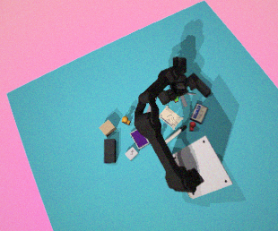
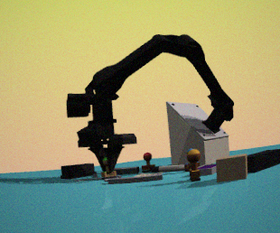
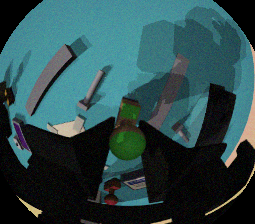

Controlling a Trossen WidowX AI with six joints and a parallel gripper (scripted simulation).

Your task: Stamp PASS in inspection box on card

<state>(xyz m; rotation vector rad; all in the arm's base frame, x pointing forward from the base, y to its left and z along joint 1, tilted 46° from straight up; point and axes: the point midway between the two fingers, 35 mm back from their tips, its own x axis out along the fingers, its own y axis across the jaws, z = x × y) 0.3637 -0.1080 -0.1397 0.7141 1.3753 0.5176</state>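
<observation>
Now: the green-knobbed stamp right at my gripper tip. Round my gripper tip: black box: 10 mm behind, 140 mm to the right, 10 mm below; then beige card: 70 mm behind, 80 mm to the left, 20 mm below; then red-knobbed stamp: 170 mm behind, 20 mm to the left.
</observation>
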